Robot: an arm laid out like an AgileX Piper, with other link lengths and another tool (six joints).
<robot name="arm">
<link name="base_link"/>
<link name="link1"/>
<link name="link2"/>
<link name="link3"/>
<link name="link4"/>
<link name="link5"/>
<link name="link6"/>
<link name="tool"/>
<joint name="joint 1" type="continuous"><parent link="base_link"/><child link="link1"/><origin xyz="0 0 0.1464" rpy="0 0 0"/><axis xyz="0 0 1"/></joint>
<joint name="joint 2" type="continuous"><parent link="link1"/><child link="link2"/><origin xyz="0 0 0" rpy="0 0 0"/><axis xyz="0 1 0"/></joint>
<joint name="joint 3" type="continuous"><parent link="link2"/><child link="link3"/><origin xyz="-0.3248 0 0.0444" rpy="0 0 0"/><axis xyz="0 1 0"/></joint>
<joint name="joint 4" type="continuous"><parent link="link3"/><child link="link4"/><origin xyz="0.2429 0 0.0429" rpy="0 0 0"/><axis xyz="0.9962 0 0.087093"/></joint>
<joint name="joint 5" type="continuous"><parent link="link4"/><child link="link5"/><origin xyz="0 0 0" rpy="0 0 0"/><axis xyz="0 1 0"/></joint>
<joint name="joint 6" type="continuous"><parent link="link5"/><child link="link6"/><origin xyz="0.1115 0 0.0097" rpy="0 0 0"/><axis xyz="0.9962 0 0.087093"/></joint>
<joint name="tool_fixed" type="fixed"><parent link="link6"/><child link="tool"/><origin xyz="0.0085 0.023 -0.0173" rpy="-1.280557 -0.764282 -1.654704"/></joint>
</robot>
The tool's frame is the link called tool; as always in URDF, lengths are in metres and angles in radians. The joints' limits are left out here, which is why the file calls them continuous.
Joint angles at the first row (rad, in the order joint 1, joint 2, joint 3, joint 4, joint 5, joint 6):
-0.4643 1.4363 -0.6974 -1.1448 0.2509 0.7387
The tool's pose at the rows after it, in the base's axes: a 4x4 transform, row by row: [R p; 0 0 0 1], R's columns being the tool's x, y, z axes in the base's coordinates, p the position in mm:
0.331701 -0.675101 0.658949 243.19; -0.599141 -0.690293 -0.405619 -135.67; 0.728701 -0.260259 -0.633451 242.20; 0 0 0 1
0.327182 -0.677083 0.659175 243.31; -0.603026 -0.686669 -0.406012 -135.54; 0.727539 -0.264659 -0.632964 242.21; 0 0 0 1
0.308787 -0.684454 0.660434 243.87; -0.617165 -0.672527 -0.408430 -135.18; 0.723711 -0.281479 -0.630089 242.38; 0 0 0 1
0.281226 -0.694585 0.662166 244.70; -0.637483 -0.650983 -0.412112 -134.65; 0.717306 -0.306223 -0.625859 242.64; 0 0 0 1
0.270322 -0.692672 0.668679 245.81; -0.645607 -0.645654 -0.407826 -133.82; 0.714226 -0.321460 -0.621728 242.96; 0 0 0 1
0.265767 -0.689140 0.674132 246.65; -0.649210 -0.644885 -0.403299 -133.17; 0.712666 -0.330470 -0.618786 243.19; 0 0 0 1
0.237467 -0.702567 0.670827 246.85; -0.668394 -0.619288 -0.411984 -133.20; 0.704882 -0.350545 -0.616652 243.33; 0 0 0 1
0.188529 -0.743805 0.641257 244.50; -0.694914 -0.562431 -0.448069 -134.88; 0.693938 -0.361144 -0.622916 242.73; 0 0 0 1
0.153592 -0.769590 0.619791 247.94; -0.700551 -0.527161 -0.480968 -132.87; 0.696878 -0.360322 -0.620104 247.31; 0 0 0 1
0.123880 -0.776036 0.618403 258.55; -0.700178 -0.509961 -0.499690 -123.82; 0.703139 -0.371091 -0.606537 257.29; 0 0 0 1
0.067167 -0.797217 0.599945 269.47; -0.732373 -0.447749 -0.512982 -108.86; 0.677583 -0.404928 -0.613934 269.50; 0 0 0 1
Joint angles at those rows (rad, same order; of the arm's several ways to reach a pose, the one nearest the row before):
-0.4643 1.4363 -0.6975 -1.1448 0.2458 0.7386
-0.4643 1.4363 -0.6974 -1.1434 0.2458 0.7434
-0.4643 1.4363 -0.6975 -1.1432 0.2458 0.7667
-0.4643 1.4363 -0.6974 -1.1433 0.2458 0.8016
-0.4643 1.4363 -0.6974 -1.1432 0.2372 0.8155
-0.4643 1.4363 -0.6974 -1.1434 0.2295 0.8216
-0.4643 1.4363 -0.6974 -1.1433 0.2366 0.8566
-0.4599 1.4363 -0.6974 -1.1427 0.2850 0.9156
-0.4269 1.4363 -0.7180 -1.1332 0.3530 0.9545
-0.3616 1.4363 -0.7590 -1.1077 0.4284 0.9844
-0.2819 1.4363 -0.8178 -1.0009 0.5374 0.9886

